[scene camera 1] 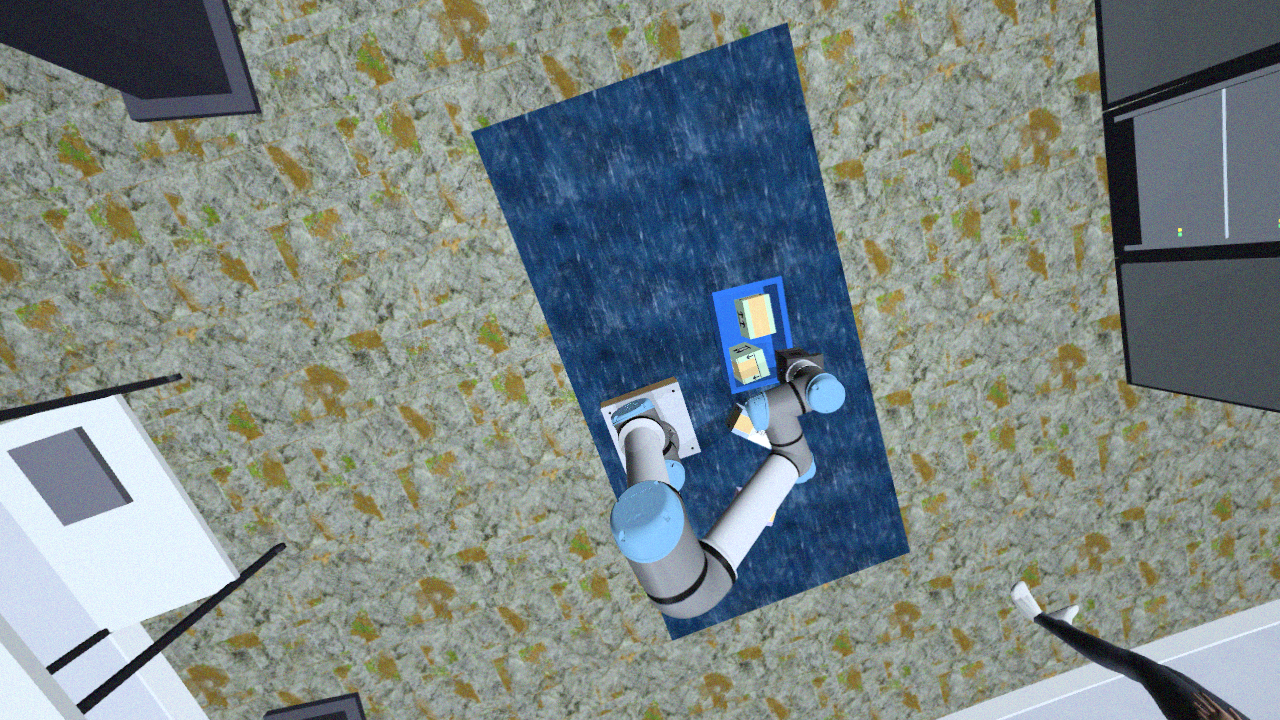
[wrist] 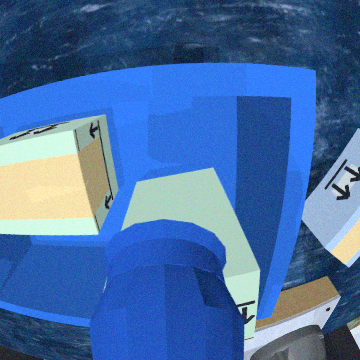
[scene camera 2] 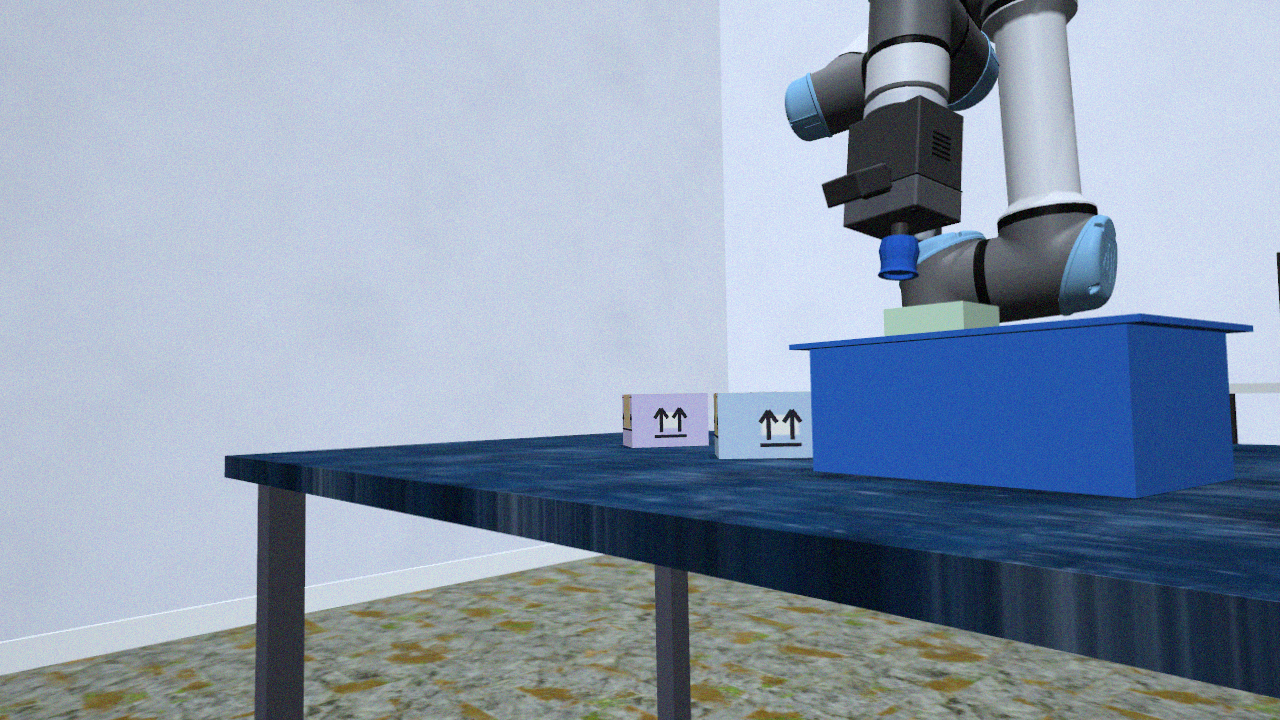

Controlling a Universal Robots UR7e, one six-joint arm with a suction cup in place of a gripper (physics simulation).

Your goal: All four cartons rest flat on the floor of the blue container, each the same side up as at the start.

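Frame: origin at the arm's base, x left, y ahead, z down, level; metres.
Where they show: hand at its tool point: (wrist: 164,266) (scene camera 2: 898,275); arm's base at its link origin: (wrist: 285,345).
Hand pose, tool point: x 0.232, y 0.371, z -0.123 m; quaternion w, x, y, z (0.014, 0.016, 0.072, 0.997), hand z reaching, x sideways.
Each offset is from my tool point to the top centre of the thing. Level surfaces: height alone.
My suction cup (scene camera 2: 897,259) (wrist: 167,245) is off and bare, a little above a pale green carton @(dx -0.015, dy -0.076, dz +0.025 m) (scene camera 1: 749,364) (scene camera 2: 926,319) (wrist: 175,197). That carton stands at the near end inside the blue container @(dx +0.064, dy -0.049, dz +0.060 m) (scene camera 1: 721,326) (scene camera 2: 966,402) (wrist: 200,80), a plain green face up, and sticks out above the rim; its underside is hidden. Another pale green carton @(dx +0.114, dy -0.024, dz +0.088 m) (scene camera 1: 759,315) (wrist: 45,190) lies in the container's other end, taped face up. A light blue carton @(dx -0.236, dy -0.051, dz +0.104 m) (scene camera 1: 742,425) (scene camera 2: 760,425) (wrist: 332,200) and a lilac carton @(dx -0.516, dy -0.071, dz +0.102 m) (scene camera 1: 771,517) (scene camera 2: 665,420) stand outside, arrows up. The arm hides the cup in scene camera 1.
The dark blue table @(dz +0.180 m) (scene camera 1: 662,197) (scene camera 2: 447,483) carries everything. The arm's white base plate (scene camera 1: 684,420) (wrist: 320,315) is beside the container. The forearm (scene camera 1: 751,510) passes over the lilac carton in scene camera 1. A person's leg (scene camera 1: 1096,649) shows on the floor at lower right.
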